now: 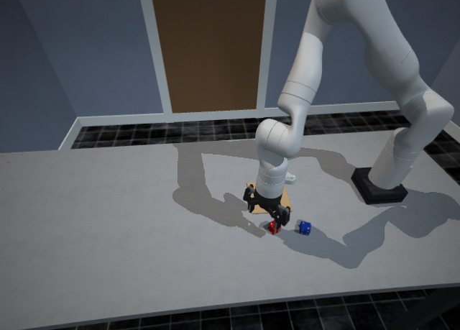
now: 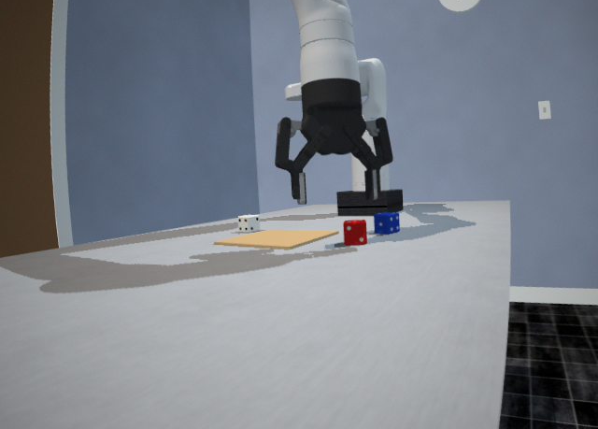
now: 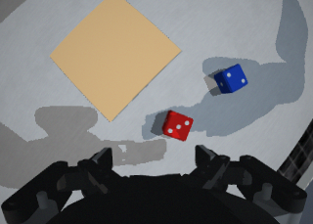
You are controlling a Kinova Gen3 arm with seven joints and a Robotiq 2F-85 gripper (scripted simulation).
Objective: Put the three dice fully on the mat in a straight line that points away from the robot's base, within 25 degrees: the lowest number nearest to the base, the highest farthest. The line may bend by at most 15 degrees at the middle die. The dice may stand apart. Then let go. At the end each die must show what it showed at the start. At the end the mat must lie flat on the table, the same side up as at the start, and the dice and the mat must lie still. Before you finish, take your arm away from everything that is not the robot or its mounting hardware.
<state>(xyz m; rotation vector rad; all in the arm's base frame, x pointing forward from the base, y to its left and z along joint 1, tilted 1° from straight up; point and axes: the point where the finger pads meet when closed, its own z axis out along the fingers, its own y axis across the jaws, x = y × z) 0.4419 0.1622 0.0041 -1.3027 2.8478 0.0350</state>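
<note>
Now: hand 5 cm above the red die and 4 cm past it. Round my hand: white die (25 cm to the right, 10 cm behind, 5 cm below); tan mat (13 cm to the right, 6 cm below, 4 cm behind); blue die (14 cm behind, 5 cm below, 1 cm to the left).
</note>
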